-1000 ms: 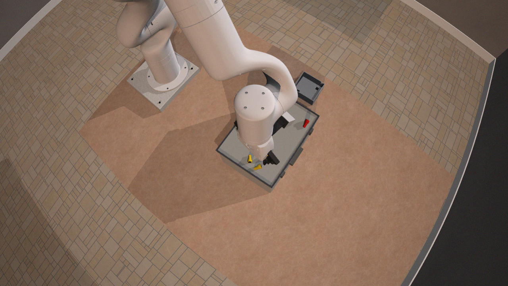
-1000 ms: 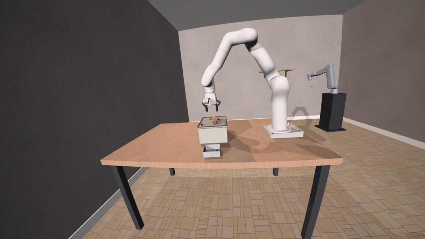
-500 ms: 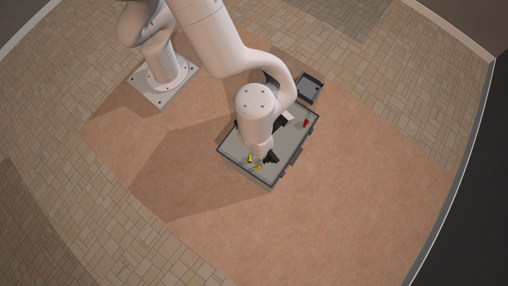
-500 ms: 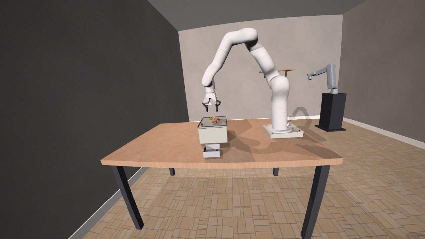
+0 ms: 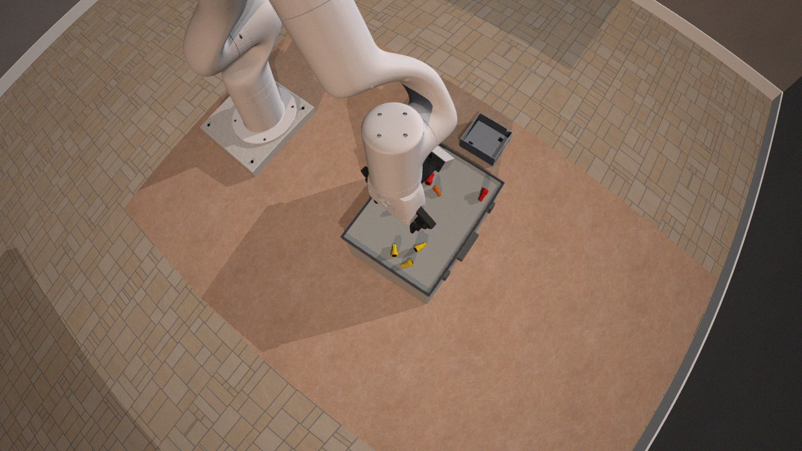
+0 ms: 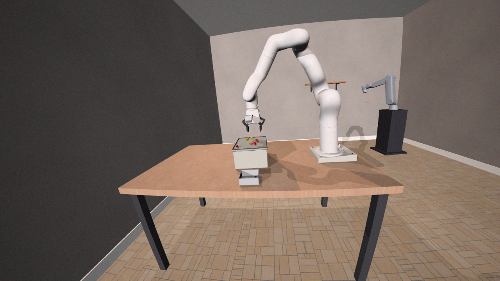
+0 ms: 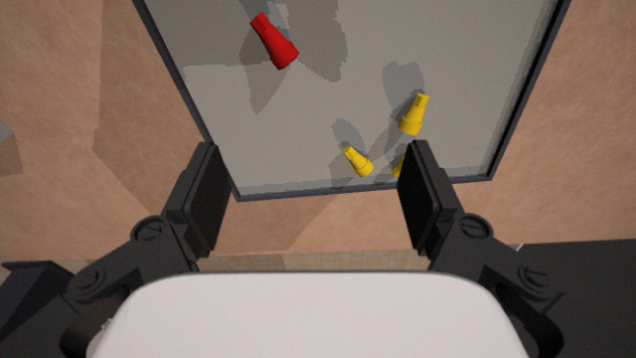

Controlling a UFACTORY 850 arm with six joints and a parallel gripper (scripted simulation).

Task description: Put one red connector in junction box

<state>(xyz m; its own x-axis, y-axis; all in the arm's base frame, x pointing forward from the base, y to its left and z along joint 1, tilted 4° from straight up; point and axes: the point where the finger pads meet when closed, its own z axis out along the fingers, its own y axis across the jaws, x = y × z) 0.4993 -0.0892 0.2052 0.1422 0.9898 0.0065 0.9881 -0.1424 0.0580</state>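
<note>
Right now my hand is 30 mm short of the orange connector, 100 mm to the right of it and 70 mm above it. The rest, counted from my hand: tool case (30 mm ahead, 60 mm to the left, 110 mm below).
</note>
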